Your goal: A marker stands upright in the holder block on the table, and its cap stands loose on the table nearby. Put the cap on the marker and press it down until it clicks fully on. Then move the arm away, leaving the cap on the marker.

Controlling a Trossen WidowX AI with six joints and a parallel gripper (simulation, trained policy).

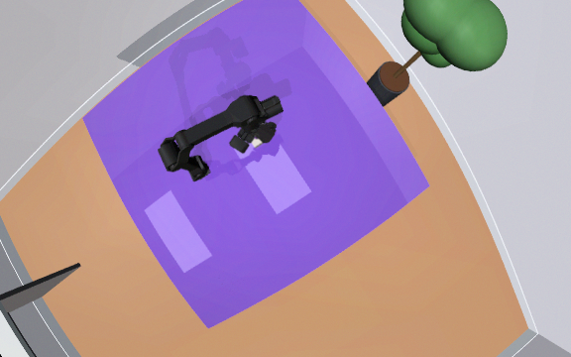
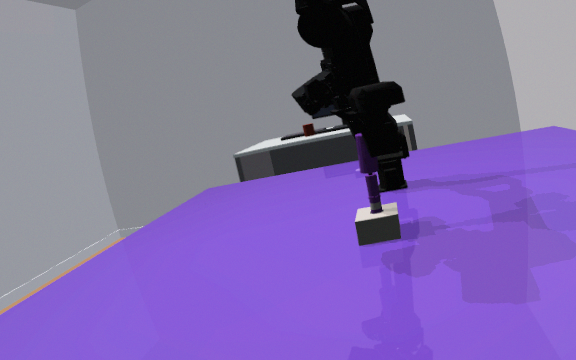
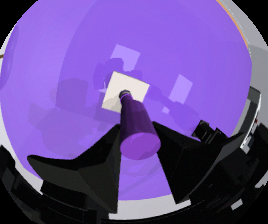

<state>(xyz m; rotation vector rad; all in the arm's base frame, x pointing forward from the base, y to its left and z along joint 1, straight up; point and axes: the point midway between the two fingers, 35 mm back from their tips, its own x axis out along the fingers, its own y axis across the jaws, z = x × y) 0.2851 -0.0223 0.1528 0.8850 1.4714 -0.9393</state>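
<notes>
Right now my gripper tip is 4 cm above the purple marker. Also, from my gripper tip: purple cap (right at my gripper tip); then holder block (10 cm below).
</notes>
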